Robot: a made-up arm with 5 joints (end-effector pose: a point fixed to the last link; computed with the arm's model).
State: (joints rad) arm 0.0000 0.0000 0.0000 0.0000 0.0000
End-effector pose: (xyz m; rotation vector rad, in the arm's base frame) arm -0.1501 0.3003 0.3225 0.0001 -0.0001 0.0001
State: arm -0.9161 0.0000 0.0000 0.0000 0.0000
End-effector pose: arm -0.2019 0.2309 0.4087 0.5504 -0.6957 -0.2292
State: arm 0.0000 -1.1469 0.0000 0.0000 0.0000
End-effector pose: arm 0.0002 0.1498 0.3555 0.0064 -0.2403 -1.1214
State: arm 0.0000 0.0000 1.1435 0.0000 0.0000
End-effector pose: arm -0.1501 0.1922 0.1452 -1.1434 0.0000 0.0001
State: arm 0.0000 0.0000 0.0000 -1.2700 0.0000
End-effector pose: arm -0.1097 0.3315 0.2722 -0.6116 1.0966 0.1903
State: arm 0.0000 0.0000 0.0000 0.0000 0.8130
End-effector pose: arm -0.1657 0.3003 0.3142 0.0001 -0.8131 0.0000
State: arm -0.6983 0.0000 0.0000 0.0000 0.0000
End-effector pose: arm -0.1829 0.2502 0.3956 0.4196 -0.5303 -0.1747
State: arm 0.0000 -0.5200 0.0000 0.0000 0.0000
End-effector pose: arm -0.0598 0.2539 0.3329 0.0030 -0.1090 -0.5084
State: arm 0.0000 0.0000 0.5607 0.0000 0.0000
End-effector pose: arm -0.1501 0.2734 0.2198 -0.5606 -0.0001 0.0001
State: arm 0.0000 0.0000 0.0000 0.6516 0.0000
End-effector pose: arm -0.1838 0.2826 0.3159 0.3139 -0.5627 -0.0976
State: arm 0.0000 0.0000 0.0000 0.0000 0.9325
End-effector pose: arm -0.1673 0.3003 0.3120 0.0001 -0.9326 0.0000
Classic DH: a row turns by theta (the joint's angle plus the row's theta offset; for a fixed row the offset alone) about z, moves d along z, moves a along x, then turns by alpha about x. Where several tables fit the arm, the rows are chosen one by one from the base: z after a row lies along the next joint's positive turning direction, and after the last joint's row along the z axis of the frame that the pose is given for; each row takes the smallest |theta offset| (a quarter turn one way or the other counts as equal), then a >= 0, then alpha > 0; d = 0 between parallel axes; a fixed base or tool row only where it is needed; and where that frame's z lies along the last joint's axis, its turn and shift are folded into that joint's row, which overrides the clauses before.
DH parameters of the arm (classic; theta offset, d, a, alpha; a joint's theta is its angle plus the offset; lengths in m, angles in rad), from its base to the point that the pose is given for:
base (fixed): 0.6694 0.1959 -0.0635 -1.3179
joint 1: 0.1379 0.1957 -0.0347 1.1516
joint 2: 0.8563 0.0713 0.0068 -1.5652
joint 3: 1.188 -0.132 0.0869 -2.0733
joint 4: -0.3457 -0.2034 -0.0393 0.5286
joint 5: -1.2692 -0.0013 0.0018 1.5708
tool (fixed): 3.1416 0.0223 0 0

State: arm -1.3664 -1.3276 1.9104 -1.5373 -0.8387
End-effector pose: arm -0.1077 0.1167 0.0431 -0.5964 -2.9266 0.5117
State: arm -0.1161 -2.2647 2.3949 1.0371 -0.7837
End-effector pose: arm -0.2631 0.1356 0.1735 -0.7981 1.6046 -1.6648
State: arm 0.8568 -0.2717 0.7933 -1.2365 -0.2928
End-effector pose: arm -0.1790 0.1313 0.0694 -1.9760 1.7551 -0.5930
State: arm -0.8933 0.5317 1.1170 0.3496 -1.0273
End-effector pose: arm -0.1414 0.2357 0.2074 -0.4646 -0.0511 -0.2562
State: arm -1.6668 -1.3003 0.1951 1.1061 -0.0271
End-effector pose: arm -0.1805 0.0101 0.3599 1.1646 -1.4409 -2.3942
